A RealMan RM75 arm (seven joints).
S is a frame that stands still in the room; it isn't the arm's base.
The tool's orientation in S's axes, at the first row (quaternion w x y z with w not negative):
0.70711, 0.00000, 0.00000, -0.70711
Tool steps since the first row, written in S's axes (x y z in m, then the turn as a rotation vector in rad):
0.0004, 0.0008, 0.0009, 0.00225, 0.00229, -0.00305
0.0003, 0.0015, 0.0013, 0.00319, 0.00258, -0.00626
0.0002, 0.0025, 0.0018, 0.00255, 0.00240, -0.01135
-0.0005, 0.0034, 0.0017, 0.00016, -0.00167, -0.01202
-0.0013, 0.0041, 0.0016, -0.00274, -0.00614, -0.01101
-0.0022, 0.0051, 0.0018, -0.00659, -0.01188, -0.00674
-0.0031, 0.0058, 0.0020, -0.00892, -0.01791, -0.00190
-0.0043, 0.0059, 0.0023, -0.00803, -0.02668, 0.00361
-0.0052, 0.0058, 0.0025, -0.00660, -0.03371, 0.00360
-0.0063, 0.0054, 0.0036, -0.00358, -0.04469, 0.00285
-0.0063, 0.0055, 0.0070, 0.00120, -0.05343, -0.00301
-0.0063, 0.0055, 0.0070, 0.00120, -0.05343, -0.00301
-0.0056, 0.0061, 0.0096, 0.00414, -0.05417, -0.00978
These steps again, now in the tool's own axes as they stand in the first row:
-0.0008, 0.0004, 0.0009, -0.00229, 0.00225, -0.00305
-0.0015, 0.0003, 0.0013, -0.00258, 0.00319, -0.00626
-0.0025, 0.0002, 0.0018, -0.00240, 0.00255, -0.01135
-0.0034, -0.0005, 0.0017, 0.00167, 0.00016, -0.01202
-0.0041, -0.0013, 0.0016, 0.00614, -0.00274, -0.01101
-0.0051, -0.0022, 0.0018, 0.01188, -0.00659, -0.00674
-0.0058, -0.0031, 0.0020, 0.01791, -0.00892, -0.00190
-0.0059, -0.0043, 0.0023, 0.02668, -0.00803, 0.00361
-0.0058, -0.0052, 0.0025, 0.03371, -0.00660, 0.00360
-0.0054, -0.0063, 0.0036, 0.04469, -0.00358, 0.00285
-0.0055, -0.0063, 0.0070, 0.05343, 0.00120, -0.00301
-0.0055, -0.0063, 0.0070, 0.05343, 0.00120, -0.00301
-0.0061, -0.0056, 0.0096, 0.05417, 0.00414, -0.00978

